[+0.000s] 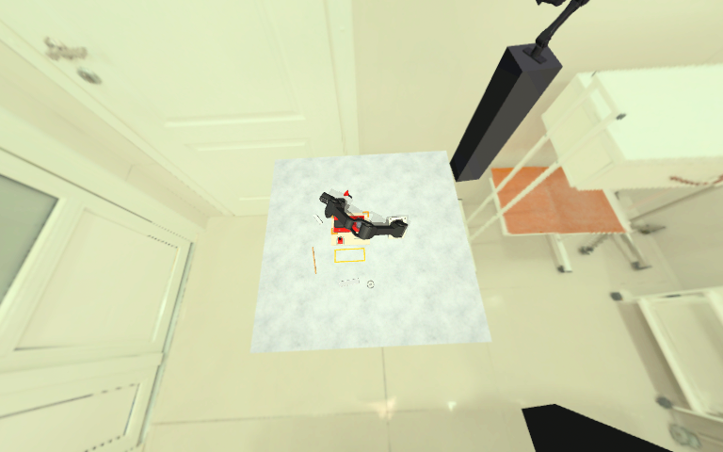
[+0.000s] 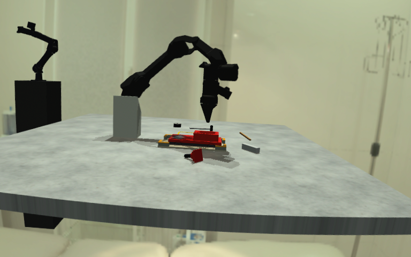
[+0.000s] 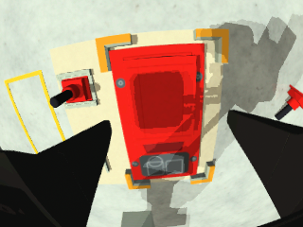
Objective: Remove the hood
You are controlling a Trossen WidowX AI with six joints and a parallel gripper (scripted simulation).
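Now: gripper tip 6 cm above the hood. Also, from my gripper tip: thin wooden stick (22 cm to the left, 20 cm ahead, 9 cm below); then black wheel (41 cm to the left, 13 cm behind, 9 cm below); then grey bar (16 cm ahead, 9 cm below, 6 cm to the right).
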